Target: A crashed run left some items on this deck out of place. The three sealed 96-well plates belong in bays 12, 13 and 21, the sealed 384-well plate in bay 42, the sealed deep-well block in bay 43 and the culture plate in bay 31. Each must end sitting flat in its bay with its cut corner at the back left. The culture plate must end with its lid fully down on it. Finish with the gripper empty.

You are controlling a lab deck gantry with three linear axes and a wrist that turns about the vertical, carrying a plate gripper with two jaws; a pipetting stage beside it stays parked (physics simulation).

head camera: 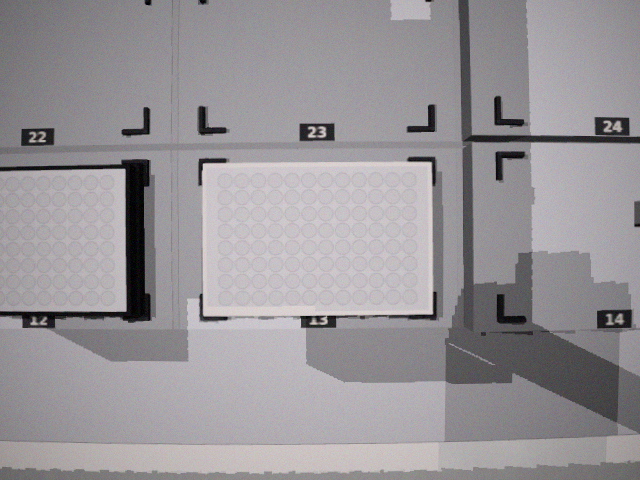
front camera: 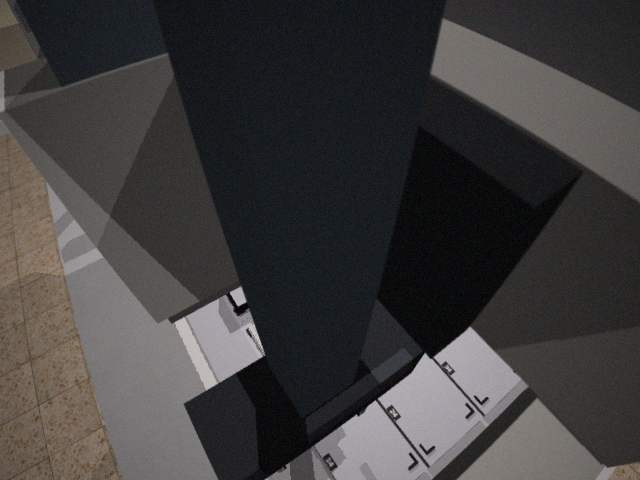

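Places are measured from the robot's base along level axes (x ahead, y left, z up), in metres.
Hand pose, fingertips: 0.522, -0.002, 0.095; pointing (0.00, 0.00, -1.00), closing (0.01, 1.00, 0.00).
After its pixels a point has its place, as x, y, z.
A sealed white 96-well plate (head camera: 317, 237) @(0.392, 0.044, 0.014) lies in bay 13, inside its black corner marks, square to the bay; its cut corner is not clear. A second sealed 96-well plate (head camera: 56, 237) @(0.249, 0.045, 0.014), with black sides, lies in bay 12 and is cut off by the left edge of the head view. My gripper's dark housing (front camera: 219, 423) @(0.515, -0.067, 0.290) is low over the deck at the bottom of the front view, below the wide dark mast. The jaws are hidden, so their opening and anything between them cannot be seen. The 384-well plate, deep-well block and culture plate cannot be made out.
The dark vertical mast (front camera: 310, 180) @(0.542, -0.011, 0.482) covers the middle of the front view. Large grey box-like machine parts (front camera: 155, 206) (front camera: 563, 279) stand on both sides. The number labels of bay 22 (head camera: 37, 136) @(0.228, 0.104, 0.000), bay 23 (head camera: 316, 132) @(0.392, 0.104, 0.000), bay 24 (head camera: 612, 126) @(0.556, 0.104, 0.015) and bay 14 (head camera: 614, 319) @(0.556, -0.003, 0.015) show.
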